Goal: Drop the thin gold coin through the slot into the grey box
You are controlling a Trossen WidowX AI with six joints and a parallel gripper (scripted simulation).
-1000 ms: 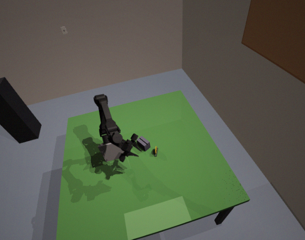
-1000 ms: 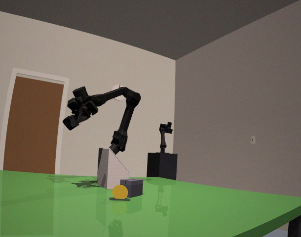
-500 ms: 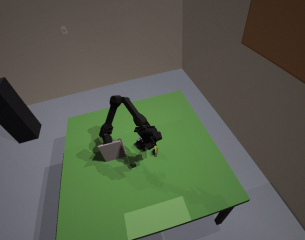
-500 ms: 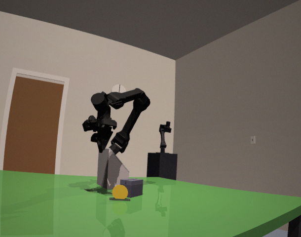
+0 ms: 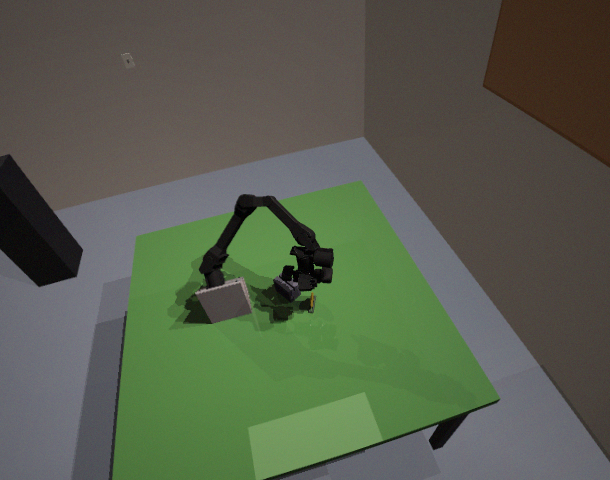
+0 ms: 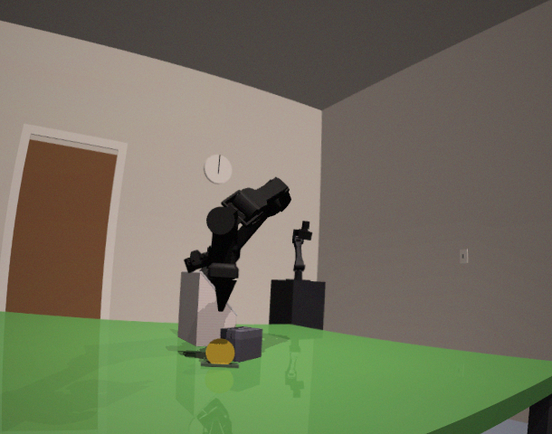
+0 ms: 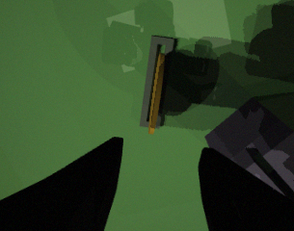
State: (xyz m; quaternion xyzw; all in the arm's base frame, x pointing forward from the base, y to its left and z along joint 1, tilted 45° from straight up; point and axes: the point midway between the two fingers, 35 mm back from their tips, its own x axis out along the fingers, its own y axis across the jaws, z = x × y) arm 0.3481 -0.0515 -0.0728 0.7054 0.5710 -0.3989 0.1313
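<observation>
Right now my gripper tip is 9 cm above the coin.
</observation>
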